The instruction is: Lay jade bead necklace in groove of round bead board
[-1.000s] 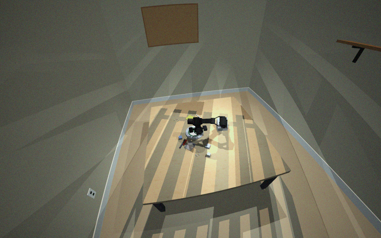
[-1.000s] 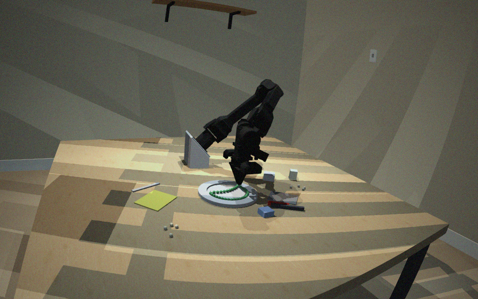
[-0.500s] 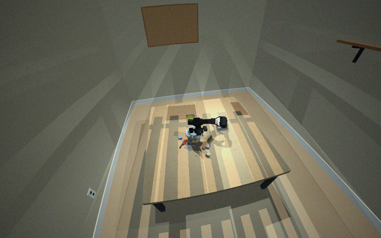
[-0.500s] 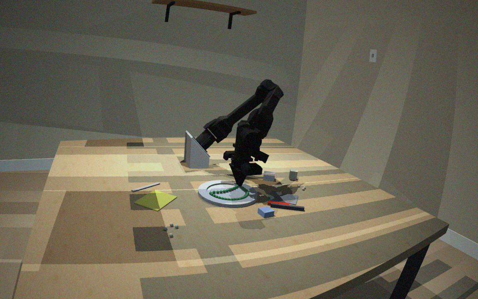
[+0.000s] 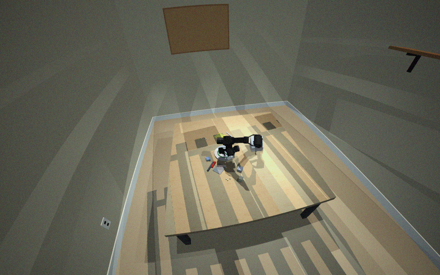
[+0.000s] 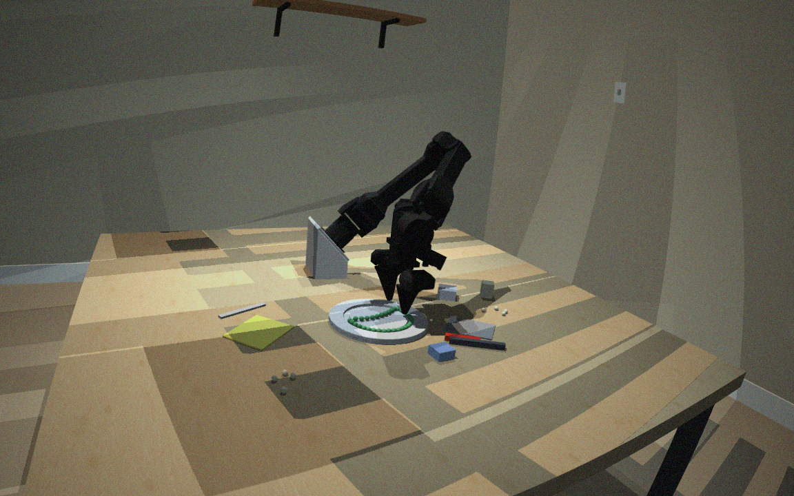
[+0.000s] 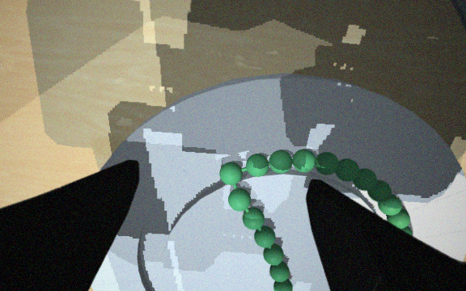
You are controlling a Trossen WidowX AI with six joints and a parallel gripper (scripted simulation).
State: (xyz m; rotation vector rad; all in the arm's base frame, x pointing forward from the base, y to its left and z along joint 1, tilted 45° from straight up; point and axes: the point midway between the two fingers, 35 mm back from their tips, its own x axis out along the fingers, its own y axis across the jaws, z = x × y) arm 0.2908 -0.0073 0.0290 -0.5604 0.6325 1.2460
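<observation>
My gripper tip is now 6 cm to the left of the round grey bead board, 2 cm short of it and 1 cm above it. Also, from my gripper tip: grey plate (12 cm ahead, 11 cm to the left, 2 cm below); blue block (19 cm ahead, 3 cm to the right, 1 cm below); red and black pen (18 cm ahead, 6 cm to the left, 1 cm below).
</observation>
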